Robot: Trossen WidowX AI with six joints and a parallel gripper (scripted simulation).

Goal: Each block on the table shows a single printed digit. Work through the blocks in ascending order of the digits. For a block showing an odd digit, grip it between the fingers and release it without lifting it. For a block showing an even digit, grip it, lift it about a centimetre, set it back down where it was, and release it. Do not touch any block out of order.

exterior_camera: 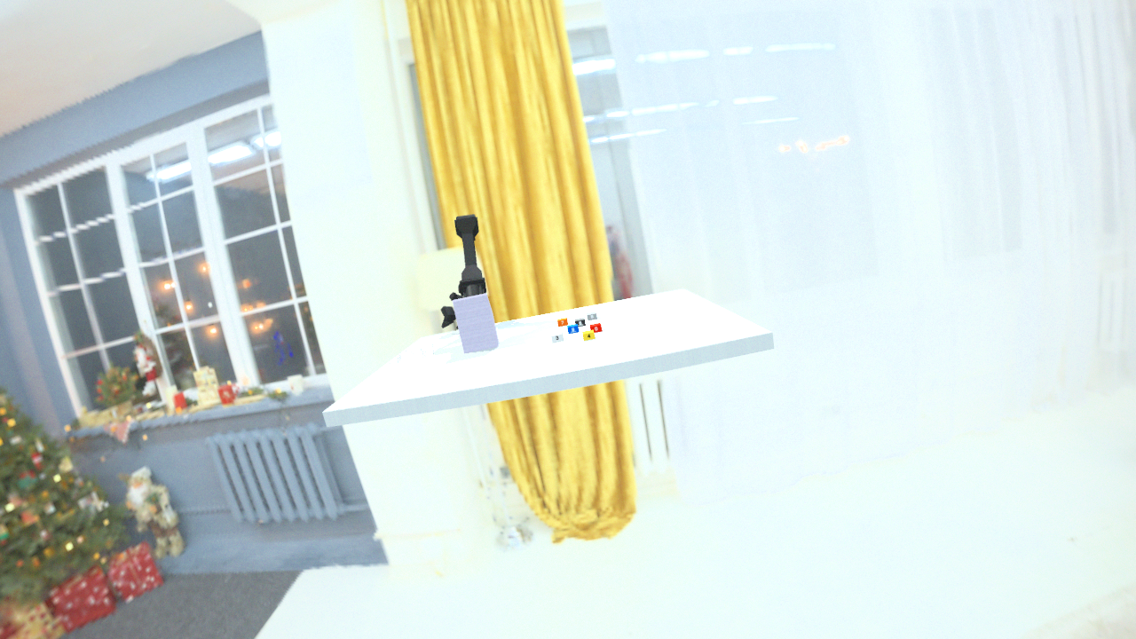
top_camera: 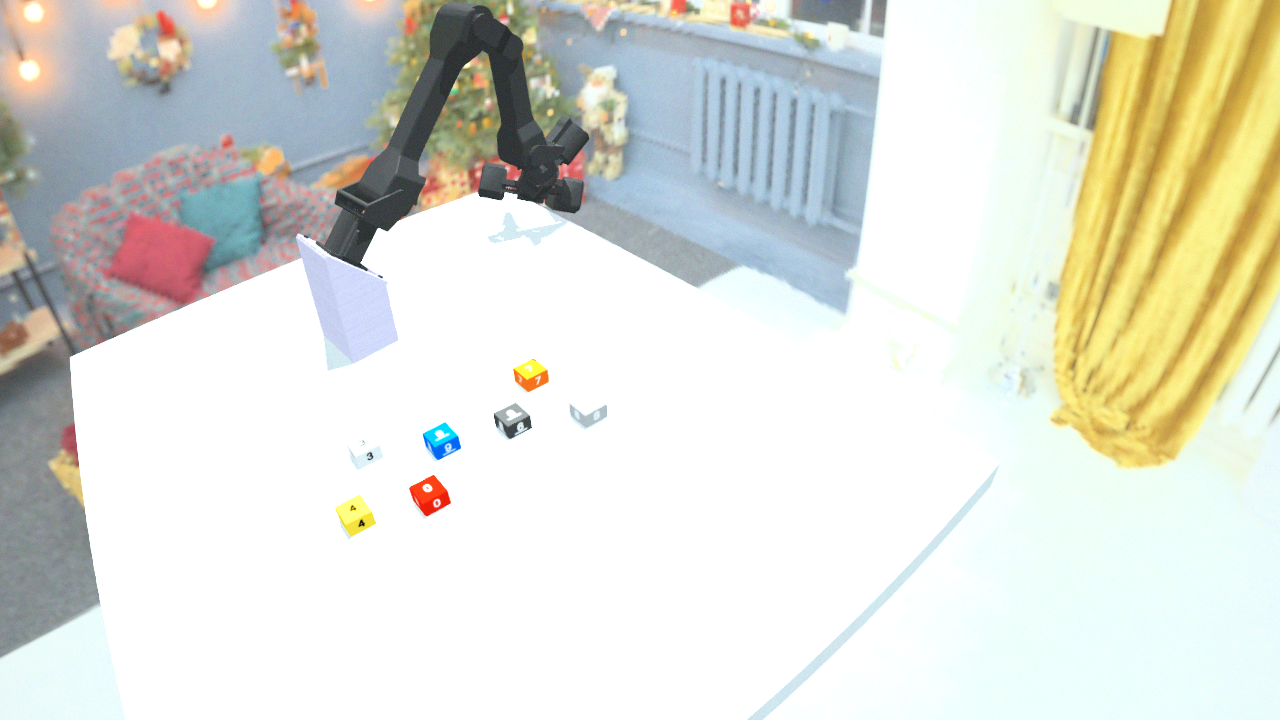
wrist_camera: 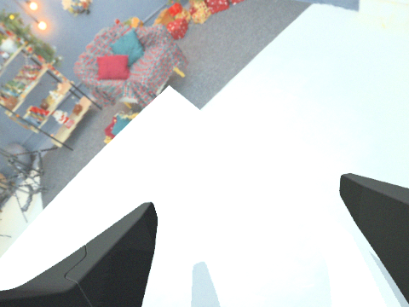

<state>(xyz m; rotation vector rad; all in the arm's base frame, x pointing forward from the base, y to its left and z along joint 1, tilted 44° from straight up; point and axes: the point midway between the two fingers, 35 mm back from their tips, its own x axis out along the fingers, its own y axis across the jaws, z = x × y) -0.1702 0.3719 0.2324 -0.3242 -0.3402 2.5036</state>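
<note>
The grey block marked 8 lies 550 mm ahead of my gripper tip, 310 mm to the right of it and 10 mm below it. The rest, counted from my gripper tip: dark grey block marked 6: 510 mm ahead, 380 mm to the right, 10 mm below; orange block marked 7: 450 mm ahead, 320 mm to the right, 10 mm below; blue block: 480 mm ahead, 470 mm to the right, 10 mm below.
</note>
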